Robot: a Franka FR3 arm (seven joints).
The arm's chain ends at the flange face. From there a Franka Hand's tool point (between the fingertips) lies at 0.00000 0.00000 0.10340 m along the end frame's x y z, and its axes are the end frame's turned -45 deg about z.
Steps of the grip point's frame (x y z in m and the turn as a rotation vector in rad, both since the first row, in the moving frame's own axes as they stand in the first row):
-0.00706, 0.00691, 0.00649, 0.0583, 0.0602, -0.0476
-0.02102, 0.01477, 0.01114, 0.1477, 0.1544, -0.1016
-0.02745, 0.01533, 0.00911, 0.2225, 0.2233, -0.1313
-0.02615, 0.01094, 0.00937, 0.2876, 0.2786, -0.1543
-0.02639, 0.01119, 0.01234, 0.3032, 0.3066, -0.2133
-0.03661, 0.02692, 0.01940, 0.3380, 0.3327, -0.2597
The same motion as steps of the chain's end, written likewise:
-0.00004, 0.01853, 0.00685, 0.0838, 0.0013, -0.0476
-0.00379, 0.04721, 0.01349, 0.2136, 0.0047, -0.1016
-0.00651, 0.06222, 0.01420, 0.3152, 0.0006, -0.1313
-0.00697, 0.06632, 0.01753, 0.4004, -0.0064, -0.1543
-0.00632, 0.06948, 0.02177, 0.4312, 0.0024, -0.2133
-0.00027, 0.09156, 0.03075, 0.4743, -0.0037, -0.2597

